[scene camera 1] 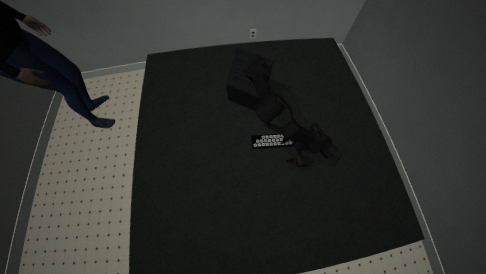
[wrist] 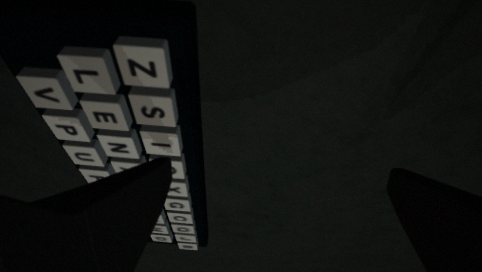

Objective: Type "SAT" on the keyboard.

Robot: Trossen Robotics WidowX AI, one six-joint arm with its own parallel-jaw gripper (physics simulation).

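Places are measured from the arm's base along level axes (x left, y ahead, z down), in centimetres.
Pixels of known places: gripper, fingertip midpoint: point(scene camera 1: 284, 152) point(wrist: 280, 173); arm's base at its link origin: point(scene camera 1: 259, 67).
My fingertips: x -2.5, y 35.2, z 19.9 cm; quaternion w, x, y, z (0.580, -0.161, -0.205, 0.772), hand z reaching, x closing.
Note:
For each thing: its middle in the pictures, then the offset to it from my fingertips. Level surfaces: height alone.
- black keyboard at the middle of its body: point(wrist: 143, 182) point(scene camera 1: 272, 140) dz +1.6, dx -1.9, dy -8.0 cm
- S key at the middle of its body: point(wrist: 154, 107) dz +1.0, dx +3.7, dy -3.9 cm
- dark table at its surface level: dz +2.4 cm
The black keyboard point(scene camera 1: 255, 137) point(wrist: 185, 75) with white letter keys lies on the dark table, its right end close to my gripper in the scene view. In the wrist view its rows run away from the camera at the left. The S key point(wrist: 152, 111) shows clearly between Z and I. The A key point(wrist: 123, 167) is partly covered by the left finger. The T key is hidden in the wrist view. My gripper point(scene camera 1: 311, 158) point(wrist: 280, 173) is open and empty. Its left finger overlaps the keys in the wrist view, and its right finger is off to the keyboard's right. Contact cannot be made out.
The arm reaches from a dark box-shaped base point(scene camera 1: 242, 82) at the back of the dark table point(scene camera 1: 200, 210). A person point(scene camera 1: 65, 80) in blue trousers stands on the tiled floor point(scene camera 1: 80, 195) left of the table. Grey walls stand behind and to the right.

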